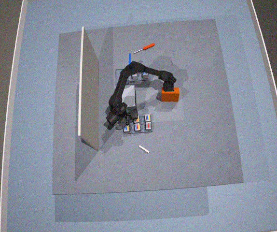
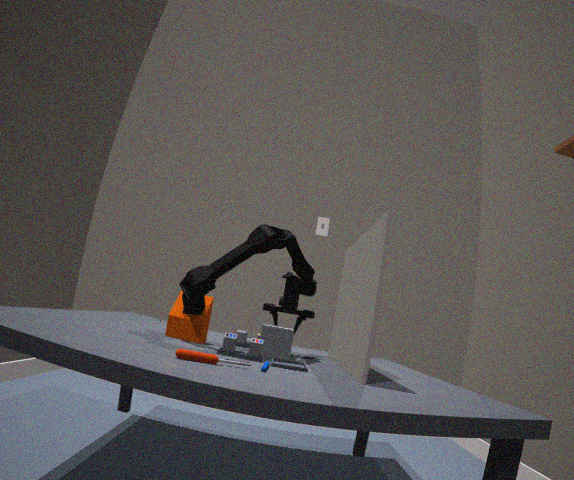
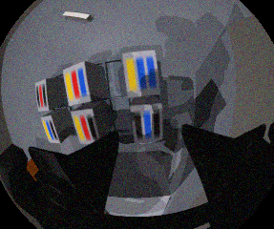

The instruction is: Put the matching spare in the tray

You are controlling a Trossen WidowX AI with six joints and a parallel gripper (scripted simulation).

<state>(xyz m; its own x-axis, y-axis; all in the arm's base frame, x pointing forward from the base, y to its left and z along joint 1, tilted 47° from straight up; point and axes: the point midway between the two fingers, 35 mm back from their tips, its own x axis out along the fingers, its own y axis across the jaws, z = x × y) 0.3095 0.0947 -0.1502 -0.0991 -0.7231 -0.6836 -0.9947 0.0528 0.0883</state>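
Now: gripper tip 30 mm above the grey spare. From my gripper tip the other things lie so: tall panel: 200 mm ahead, 160 mm to the right, 150 mm above; then mounted unit: 30 mm behind, 150 mm to the right, 20 mm below; then tray: 20 mm ahead, 360 mm to the right, 70 mm below.
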